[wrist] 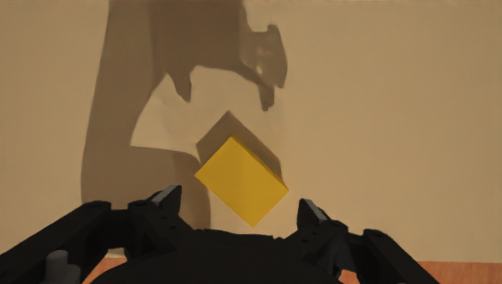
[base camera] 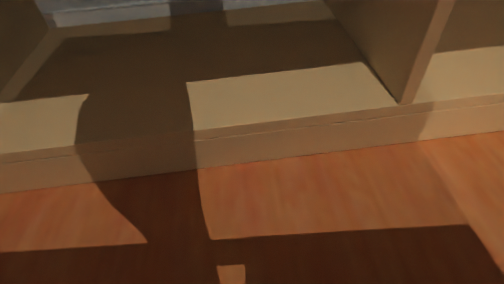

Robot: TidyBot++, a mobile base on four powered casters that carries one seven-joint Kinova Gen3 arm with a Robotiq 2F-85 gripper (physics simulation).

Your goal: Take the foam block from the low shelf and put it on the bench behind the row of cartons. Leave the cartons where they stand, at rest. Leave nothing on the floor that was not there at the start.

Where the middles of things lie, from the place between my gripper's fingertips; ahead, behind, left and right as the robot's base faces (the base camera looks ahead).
Labels:
My gripper is now 11 cm above the yellow foam block (wrist: 234,173) and 1 cm past it.

